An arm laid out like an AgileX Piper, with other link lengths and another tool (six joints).
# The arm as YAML. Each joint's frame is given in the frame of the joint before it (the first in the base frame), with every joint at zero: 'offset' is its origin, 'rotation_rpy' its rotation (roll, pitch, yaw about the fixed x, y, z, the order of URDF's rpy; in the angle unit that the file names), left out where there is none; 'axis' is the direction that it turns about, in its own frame. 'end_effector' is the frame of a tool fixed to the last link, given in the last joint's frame.
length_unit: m
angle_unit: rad
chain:
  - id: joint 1
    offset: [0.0, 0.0, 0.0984]
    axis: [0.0, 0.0, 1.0]
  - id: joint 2
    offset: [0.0, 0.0, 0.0]
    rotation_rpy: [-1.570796, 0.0, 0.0]
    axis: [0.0, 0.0, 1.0]
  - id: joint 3
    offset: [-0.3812, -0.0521, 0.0]
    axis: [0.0, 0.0, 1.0]
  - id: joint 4
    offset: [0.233, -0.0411, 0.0]
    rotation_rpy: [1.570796, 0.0, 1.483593]
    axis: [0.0, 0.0, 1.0]
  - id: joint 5
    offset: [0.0, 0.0, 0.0]
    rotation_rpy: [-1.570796, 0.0, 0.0]
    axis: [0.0, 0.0, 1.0]
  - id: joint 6
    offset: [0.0, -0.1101, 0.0]
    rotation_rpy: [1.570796, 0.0, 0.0]
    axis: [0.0, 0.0, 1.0]
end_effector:
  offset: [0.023, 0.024, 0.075]
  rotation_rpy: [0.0, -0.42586, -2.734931]
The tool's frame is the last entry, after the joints.
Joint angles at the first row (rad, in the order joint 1, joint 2, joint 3, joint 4, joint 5, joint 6):
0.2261 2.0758 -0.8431 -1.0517 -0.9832 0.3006
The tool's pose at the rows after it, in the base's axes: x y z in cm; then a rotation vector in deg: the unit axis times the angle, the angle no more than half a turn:
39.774 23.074 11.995 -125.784 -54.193 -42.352
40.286 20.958 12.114 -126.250 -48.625 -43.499
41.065 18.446 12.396 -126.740 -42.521 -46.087
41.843 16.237 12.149 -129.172 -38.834 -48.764
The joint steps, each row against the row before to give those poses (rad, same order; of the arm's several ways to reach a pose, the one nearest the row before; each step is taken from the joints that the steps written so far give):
-0.0152 0.0000 0.0141 0.0436 -0.0332 0.0000
-0.0556 0.0000 0.0340 0.0235 -0.0419 0.0000
-0.0639 0.0000 0.0330 0.0342 -0.0473 -0.0119
-0.0456 -0.0001 0.0220 0.0392 -0.0056 -0.0417

